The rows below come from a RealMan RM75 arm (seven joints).
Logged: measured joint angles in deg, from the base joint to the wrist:
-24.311, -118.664, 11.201, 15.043, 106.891, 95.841, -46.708
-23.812, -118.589, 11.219, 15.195, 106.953, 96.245, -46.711
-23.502, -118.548, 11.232, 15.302, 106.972, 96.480, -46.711
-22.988, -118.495, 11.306, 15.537, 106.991, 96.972, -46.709
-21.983, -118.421, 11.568, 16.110, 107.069, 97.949, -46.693
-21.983, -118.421, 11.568, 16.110, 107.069, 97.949, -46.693
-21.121, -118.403, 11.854, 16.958, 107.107, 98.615, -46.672
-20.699, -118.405, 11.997, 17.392, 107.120, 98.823, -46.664
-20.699, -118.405, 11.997, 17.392, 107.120, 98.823, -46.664
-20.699, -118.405, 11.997, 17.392, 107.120, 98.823, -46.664
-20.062, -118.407, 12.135, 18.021, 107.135, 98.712, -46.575
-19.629, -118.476, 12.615, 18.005, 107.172, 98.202, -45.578
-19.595, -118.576, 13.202, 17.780, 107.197, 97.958, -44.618
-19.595, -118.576, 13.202, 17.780, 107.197, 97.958, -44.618
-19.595, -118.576, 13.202, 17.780, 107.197, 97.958, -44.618
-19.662, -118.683, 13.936, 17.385, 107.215, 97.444, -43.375
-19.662, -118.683, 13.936, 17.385, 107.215, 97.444, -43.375
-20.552, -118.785, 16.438, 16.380, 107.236, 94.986, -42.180
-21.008, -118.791, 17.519, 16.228, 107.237, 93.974, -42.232
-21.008, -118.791, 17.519, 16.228, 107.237, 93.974, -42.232
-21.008, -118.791, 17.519, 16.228, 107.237, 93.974, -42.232
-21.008, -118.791, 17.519, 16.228, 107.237, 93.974, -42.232
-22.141, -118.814, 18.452, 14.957, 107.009, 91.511, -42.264
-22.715, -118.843, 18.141, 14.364, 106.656, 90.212, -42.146
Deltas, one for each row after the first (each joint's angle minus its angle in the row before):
0.499, 0.075, 0.018, 0.152, 0.062, 0.404, -0.003
0.310, 0.041, 0.013, 0.107, 0.019, 0.235, 0.000
0.514, 0.053, 0.074, 0.235, 0.019, 0.492, 0.002
1.005, 0.074, 0.262, 0.573, 0.078, 0.977, 0.016
0.000, 0.000, 0.000, 0.000, 0.000, 0.000, 0.000
0.862, 0.018, 0.286, 0.848, 0.038, 0.666, 0.021
0.422, -0.002, 0.143, 0.434, 0.013, 0.208, 0.008
0.000, 0.000, 0.000, 0.000, 0.000, 0.000, 0.000
0.000, 0.000, 0.000, 0.000, 0.000, 0.000, 0.000
0.637, -0.002, 0.138, 0.629, 0.015, -0.111, 0.089
0.433, -0.069, 0.480, -0.016, 0.037, -0.510, 0.997
0.034, -0.100, 0.587, -0.225, 0.025, -0.244, 0.960
0.000, 0.000, 0.000, 0.000, 0.000, 0.000, 0.000
0.000, 0.000, 0.000, 0.000, 0.000, 0.000, 0.000
-0.067, -0.107, 0.734, -0.395, 0.018, -0.514, 1.243
0.000, 0.000, 0.000, 0.000, 0.000, 0.000, 0.000
-0.890, -0.102, 2.502, -1.005, 0.021, -2.458, 1.195
-0.456, -0.006, 1.081, -0.152, 0.001, -1.012, -0.052
0.000, 0.000, 0.000, 0.000, 0.000, 0.000, 0.000
0.000, 0.000, 0.000, 0.000, 0.000, 0.000, 0.000
0.000, 0.000, 0.000, 0.000, 0.000, 0.000, 0.000
-1.133, -0.023, 0.933, -1.271, -0.228, -2.463, -0.032
-0.574, -0.029, -0.311, -0.593, -0.353, -1.299, 0.118

